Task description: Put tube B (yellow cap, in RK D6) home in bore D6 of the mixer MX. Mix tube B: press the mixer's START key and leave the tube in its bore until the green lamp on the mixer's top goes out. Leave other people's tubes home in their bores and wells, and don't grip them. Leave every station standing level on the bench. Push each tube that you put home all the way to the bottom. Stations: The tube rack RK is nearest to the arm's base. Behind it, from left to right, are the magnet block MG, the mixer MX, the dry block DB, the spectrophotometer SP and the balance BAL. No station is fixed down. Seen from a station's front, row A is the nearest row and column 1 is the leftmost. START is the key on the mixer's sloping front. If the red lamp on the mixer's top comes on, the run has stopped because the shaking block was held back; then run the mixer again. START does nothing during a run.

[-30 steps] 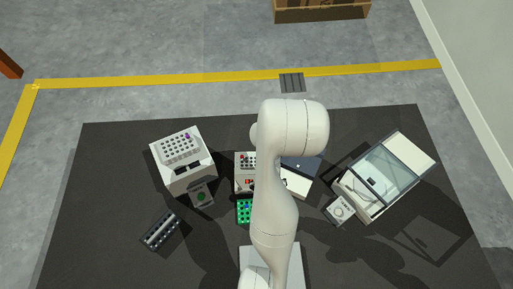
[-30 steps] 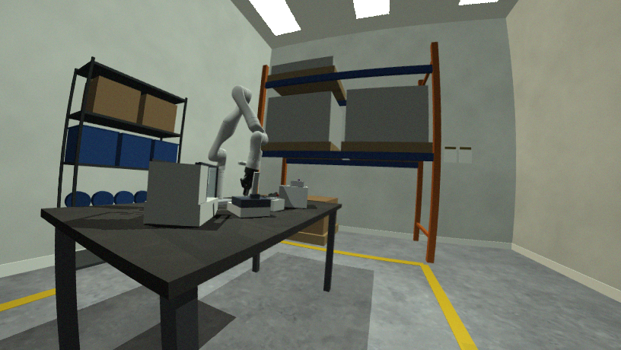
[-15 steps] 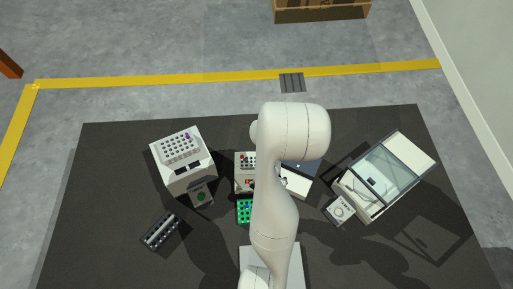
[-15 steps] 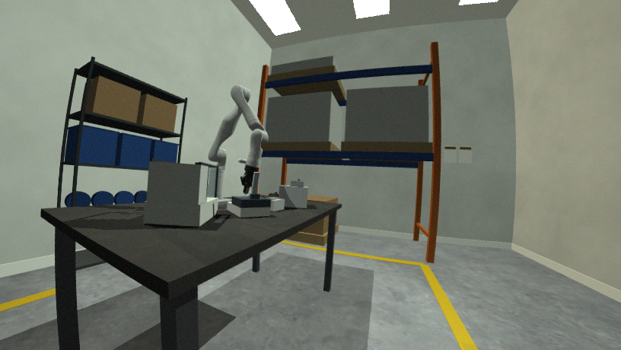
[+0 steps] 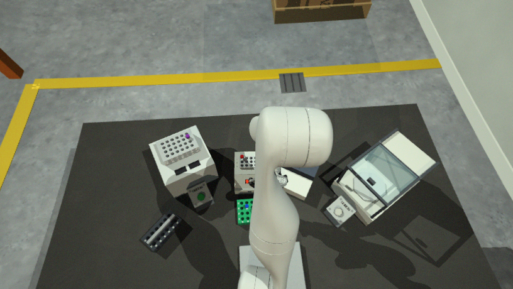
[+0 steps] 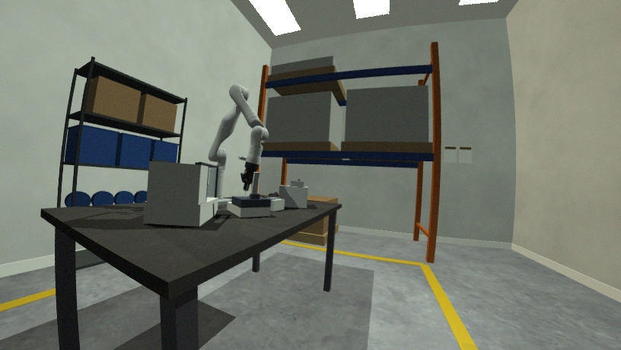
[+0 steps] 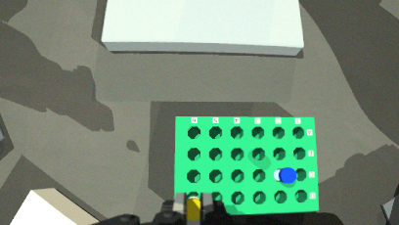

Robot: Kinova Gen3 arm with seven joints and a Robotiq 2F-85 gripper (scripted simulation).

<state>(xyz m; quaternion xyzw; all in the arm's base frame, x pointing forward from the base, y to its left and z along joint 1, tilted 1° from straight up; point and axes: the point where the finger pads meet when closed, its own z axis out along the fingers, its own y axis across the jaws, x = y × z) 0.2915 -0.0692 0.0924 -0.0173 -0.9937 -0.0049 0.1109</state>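
My hand is 20 mm past the blue-capped tube, 80 mm to the right of it and 90 mm above it. From my hand the other things lie so: tube B (40 mm below); then dry block DB (120 mm ahead, 50 mm to the left, 90 mm below); then green tube rack RK (30 mm behind, 50 mm to the left, 100 mm below).
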